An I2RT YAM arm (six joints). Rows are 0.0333 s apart.
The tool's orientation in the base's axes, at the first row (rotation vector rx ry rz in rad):
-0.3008 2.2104 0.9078
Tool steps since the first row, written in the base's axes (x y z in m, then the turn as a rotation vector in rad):
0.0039 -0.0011 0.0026 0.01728 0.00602 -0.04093
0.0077 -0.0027 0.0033 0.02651 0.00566 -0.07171
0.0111 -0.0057 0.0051 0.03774 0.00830 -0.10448
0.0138 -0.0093 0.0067 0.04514 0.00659 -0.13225
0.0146 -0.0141 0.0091 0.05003 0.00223 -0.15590
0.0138 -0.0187 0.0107 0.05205 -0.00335 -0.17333
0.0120 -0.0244 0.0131 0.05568 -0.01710 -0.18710
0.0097 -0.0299 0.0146 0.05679 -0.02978 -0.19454
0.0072 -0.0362 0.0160 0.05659 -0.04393 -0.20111
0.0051 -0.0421 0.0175 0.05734 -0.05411 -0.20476
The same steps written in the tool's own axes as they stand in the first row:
-0.0047 -0.0012 0.0000 0.01644 -0.02471 0.03361
-0.0080 -0.0037 0.0006 0.03125 -0.04513 0.05352
-0.0118 -0.0065 -0.0005 0.04617 -0.06531 0.07754
-0.0150 -0.0095 -0.0024 0.06011 -0.08432 0.09406
-0.0175 -0.0121 -0.0064 0.07285 -0.10197 0.10539
-0.0183 -0.0142 -0.0108 0.08325 -0.11599 0.11127
-0.0190 -0.0163 -0.0169 0.08952 -0.13475 0.11058
-0.0187 -0.0185 -0.0226 0.09324 -0.14831 0.10615
-0.0182 -0.0212 -0.0289 0.09721 -0.16190 0.09958
-0.0180 -0.0237 -0.0349 0.09868 -0.17151 0.09480

